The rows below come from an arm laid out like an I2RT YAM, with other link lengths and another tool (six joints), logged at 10 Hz.
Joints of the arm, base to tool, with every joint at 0 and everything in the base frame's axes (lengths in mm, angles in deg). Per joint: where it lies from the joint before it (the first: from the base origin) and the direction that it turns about. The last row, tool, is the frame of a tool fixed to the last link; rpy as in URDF.
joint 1: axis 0 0 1 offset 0 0 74.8
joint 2: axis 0 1 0 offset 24.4 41.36 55.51
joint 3: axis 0 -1 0 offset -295.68 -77.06 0
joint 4: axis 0 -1 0 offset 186.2 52.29 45.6
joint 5: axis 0 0 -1 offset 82.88 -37.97 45.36
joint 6: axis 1 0 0 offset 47.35 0 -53.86
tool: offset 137 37 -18 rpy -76.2 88.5 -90
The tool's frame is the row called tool.
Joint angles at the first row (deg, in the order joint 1, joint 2, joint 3, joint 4, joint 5, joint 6):
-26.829 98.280 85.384 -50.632 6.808 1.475
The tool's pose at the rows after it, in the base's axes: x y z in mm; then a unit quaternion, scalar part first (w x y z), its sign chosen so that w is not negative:
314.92 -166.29 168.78 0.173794 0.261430 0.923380 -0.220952
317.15 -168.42 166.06 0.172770 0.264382 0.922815 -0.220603
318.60 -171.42 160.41 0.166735 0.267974 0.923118 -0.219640
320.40 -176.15 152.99 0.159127 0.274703 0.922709 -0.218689
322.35 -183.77 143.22 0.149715 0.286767 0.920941 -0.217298
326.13 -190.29 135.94 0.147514 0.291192 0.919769 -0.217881
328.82 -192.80 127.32 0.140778 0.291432 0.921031 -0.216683
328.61 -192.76 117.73 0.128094 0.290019 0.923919 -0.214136
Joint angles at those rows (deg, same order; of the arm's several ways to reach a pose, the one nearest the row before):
-26.851 98.740 85.166 -50.544 6.830 1.475
-27.004 99.373 85.167 -49.999 6.830 1.694
-27.332 100.466 85.167 -49.561 6.830 1.890
-27.857 101.909 85.168 -48.906 6.874 2.284
-28.775 103.810 85.167 -47.922 6.896 2.961
-29.365 105.340 85.167 -46.523 6.896 2.939
-29.496 106.914 85.166 -45.735 6.896 2.940
-29.496 108.444 85.146 -45.715 6.918 2.961

